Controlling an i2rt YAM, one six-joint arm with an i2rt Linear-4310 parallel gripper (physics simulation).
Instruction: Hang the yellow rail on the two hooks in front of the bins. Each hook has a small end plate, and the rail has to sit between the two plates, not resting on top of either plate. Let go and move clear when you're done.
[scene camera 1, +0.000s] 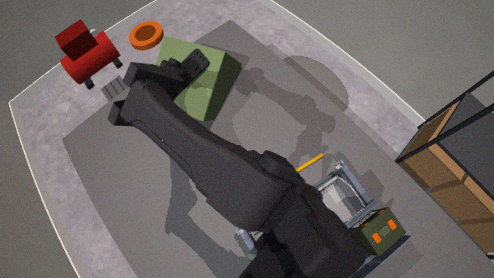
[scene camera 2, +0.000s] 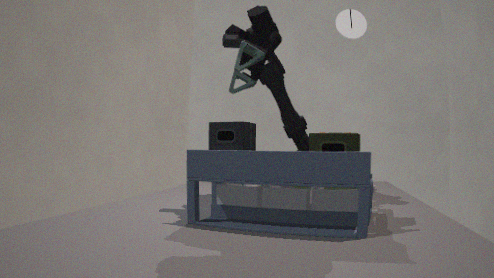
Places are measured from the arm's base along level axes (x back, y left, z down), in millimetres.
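Pixels of known places: gripper, fingertip midpoint: (scene camera 2: 233, 81); arm's base at its link origin: (scene camera 1: 182, 76) (scene camera 2: 306, 150).
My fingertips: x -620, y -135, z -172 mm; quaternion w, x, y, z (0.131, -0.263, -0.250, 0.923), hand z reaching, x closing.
For each thing: its top centre in the pictures, then the offset to it from my fingertips.
- yellow rail at its top centre: (scene camera 1: 276, 182) dz +317, dx +185, dy +166 mm
- olive box at its top centre: (scene camera 2: 335, 132) (scene camera 1: 384, 231) dz +128, dx -102, dy +247 mm
- dark grey box at its top centre: (scene camera 2: 232, 121) dz +103, dx -65, dy +19 mm
Part of the yellow rail (scene camera 1: 310, 162) shows in the first view as a thin bar, its lower left end hidden behind the arm. It lies in front of the blue-grey rack (scene camera 1: 356, 182) (scene camera 2: 280, 165); I cannot tell whether it touches the hooks, which I cannot make out. The rail does not show in the second view. Pale, see-through bins (scene camera 1: 345, 200) stand in the rack. My gripper (scene camera 2: 234, 80), with grey-green triangular fingers, is open and high above the rack in the second view, with no rail visible at it. In the first view the fingers are hidden.
An olive box (scene camera 1: 382, 231) (scene camera 2: 334, 142) and a dark grey box (scene camera 2: 232, 136) stand on the rack. A green block (scene camera 1: 227, 82), an orange ring (scene camera 1: 145, 46) and a red tank (scene camera 1: 90, 57) are at the upper left. A wooden shelf unit (scene camera 1: 447, 162) stands at the right.
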